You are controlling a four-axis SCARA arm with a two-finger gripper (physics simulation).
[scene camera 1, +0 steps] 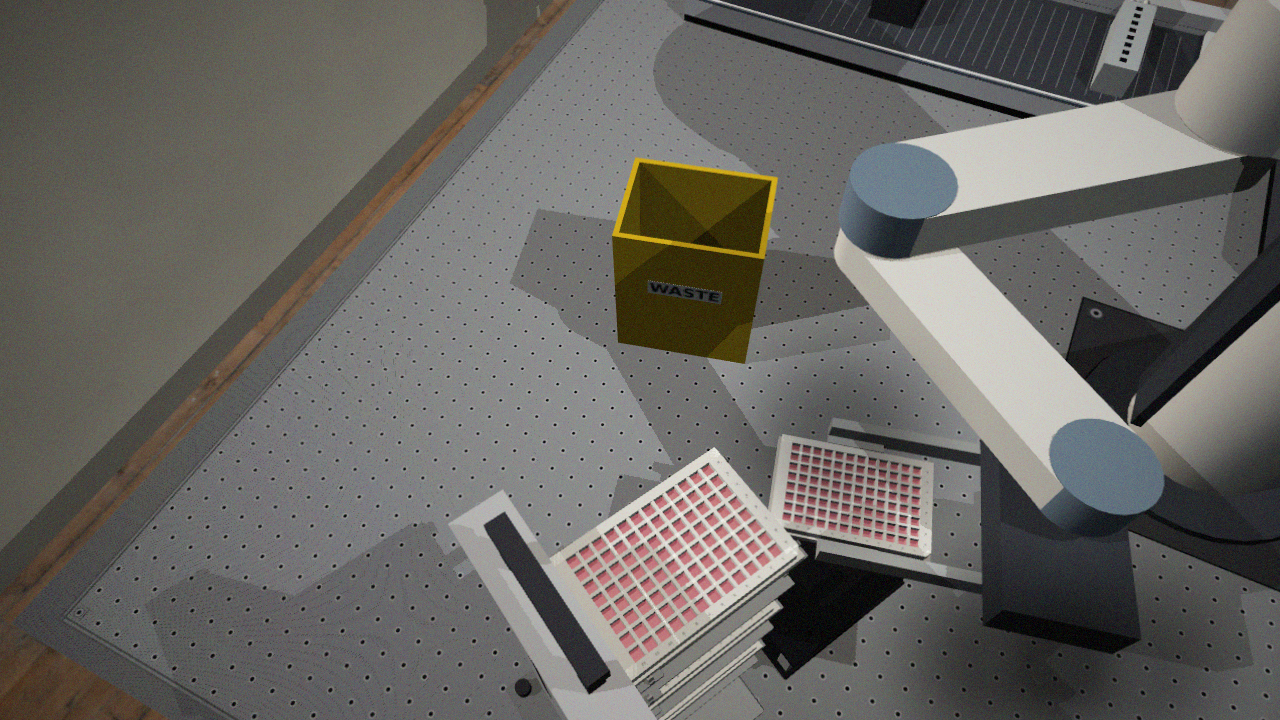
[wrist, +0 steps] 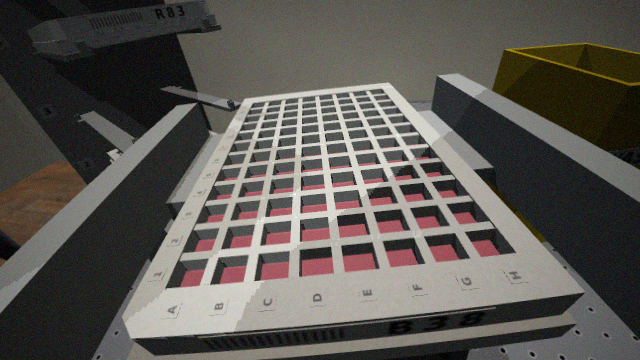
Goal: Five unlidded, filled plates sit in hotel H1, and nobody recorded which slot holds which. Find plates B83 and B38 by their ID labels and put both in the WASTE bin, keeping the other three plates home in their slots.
Path:
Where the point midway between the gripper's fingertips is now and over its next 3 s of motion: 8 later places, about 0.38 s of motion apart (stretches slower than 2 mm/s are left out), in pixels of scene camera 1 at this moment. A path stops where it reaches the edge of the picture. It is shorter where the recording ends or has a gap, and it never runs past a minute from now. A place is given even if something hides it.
My gripper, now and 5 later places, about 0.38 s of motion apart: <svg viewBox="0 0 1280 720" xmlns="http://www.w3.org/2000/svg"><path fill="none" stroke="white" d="M824 486L797 417L756 351L710 250L680 193L680 135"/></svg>

